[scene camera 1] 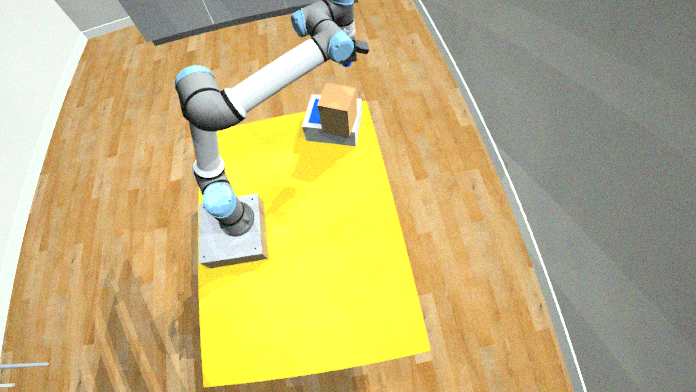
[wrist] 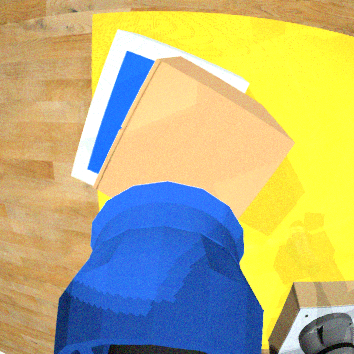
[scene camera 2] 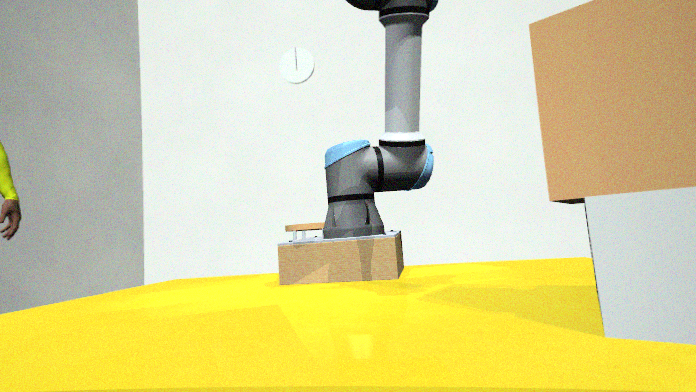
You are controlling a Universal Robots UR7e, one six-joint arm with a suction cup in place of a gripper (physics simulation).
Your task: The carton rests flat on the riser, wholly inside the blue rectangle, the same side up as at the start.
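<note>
The brown carton stands on the white-grey riser, seemingly level. It covers part of the blue rectangle; a blue strip shows along one side. In scene camera 2 a corner of the carton's underside juts past the riser's edge. The carton is turned relative to the riser. My blue suction cup is open, apart from the carton and above it, with nothing on it. The rest of the rectangle is hidden under the carton.
The riser stands near the end of the yellow mat. The arm's base block stands at the mat's side. A grey cabinet is at the back. A person's arm shows at the left in scene camera 2.
</note>
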